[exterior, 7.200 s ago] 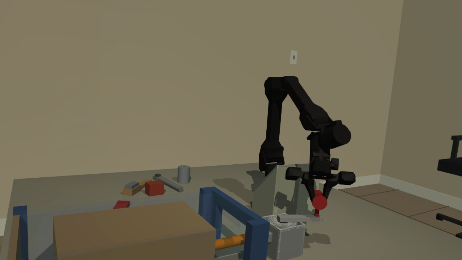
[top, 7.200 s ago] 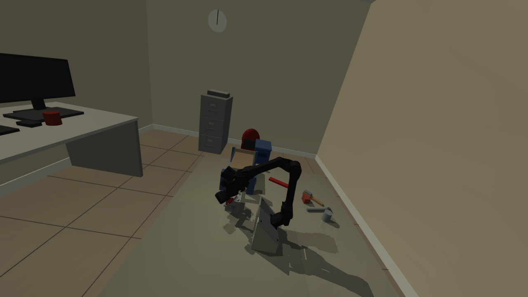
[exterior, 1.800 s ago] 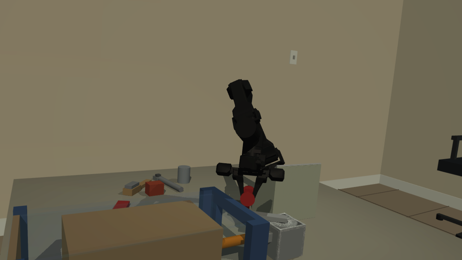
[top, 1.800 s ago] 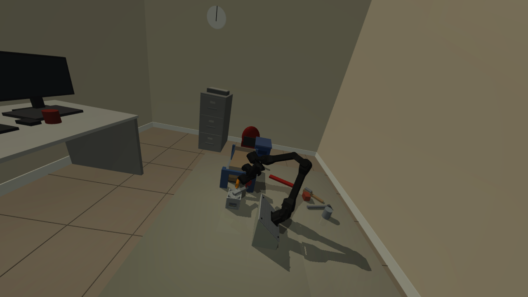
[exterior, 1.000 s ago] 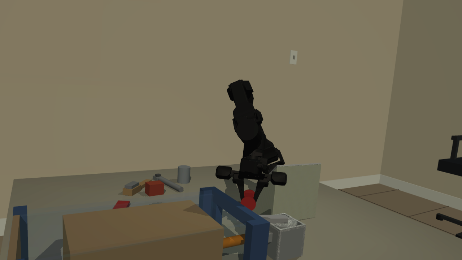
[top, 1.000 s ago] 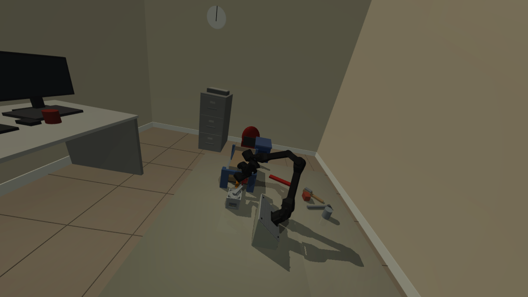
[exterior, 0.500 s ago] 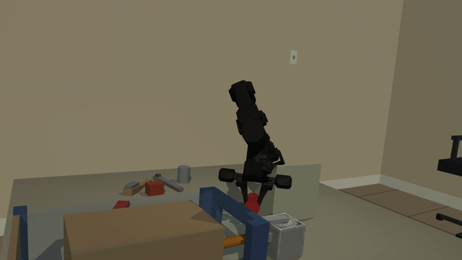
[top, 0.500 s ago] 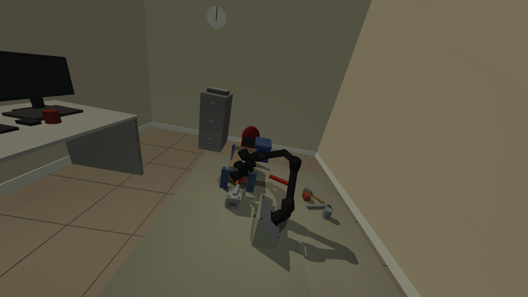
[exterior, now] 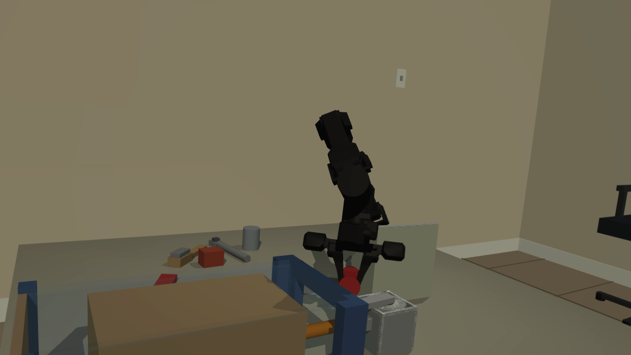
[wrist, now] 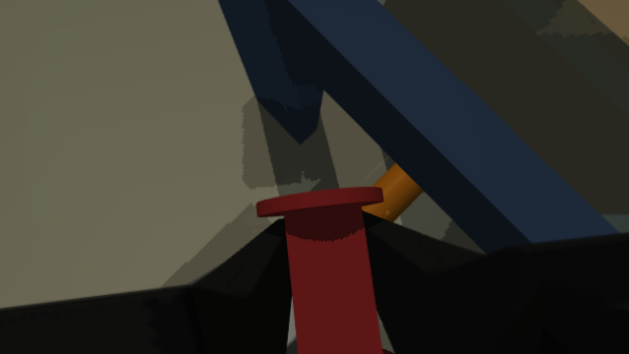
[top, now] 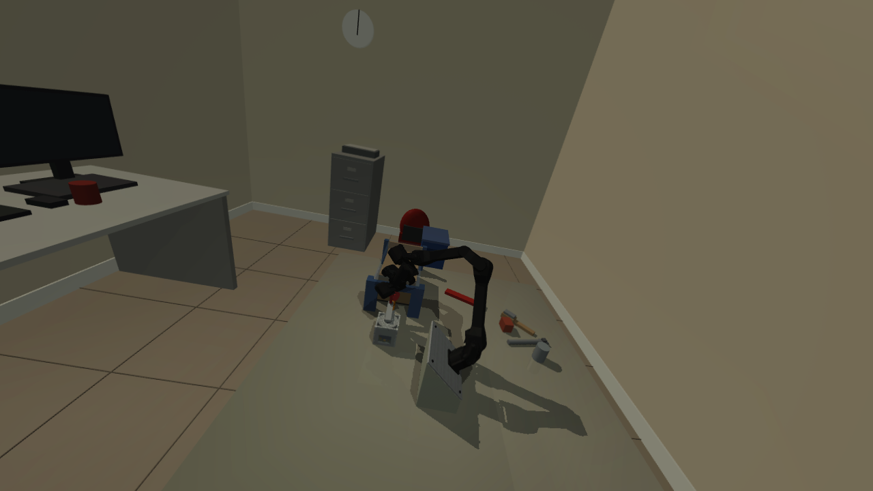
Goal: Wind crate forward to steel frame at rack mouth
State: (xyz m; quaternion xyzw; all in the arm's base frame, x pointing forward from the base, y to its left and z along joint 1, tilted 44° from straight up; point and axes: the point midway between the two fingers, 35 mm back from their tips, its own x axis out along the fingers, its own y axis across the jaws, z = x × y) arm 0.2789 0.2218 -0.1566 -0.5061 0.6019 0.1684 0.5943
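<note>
Now: the winch handle 5 cm behind my gripper tip, 2 cm to the right of it and 3 cm below it. From my gripper tip the other things lie so: clear-panelled cubby 29 cm ahead, 2 cm to the right, 2 cm below; grey winch 13 cm behind, 3 cm to the right, 10 cm below; red knob 1 cm behind, 2 cm to the right.
</note>
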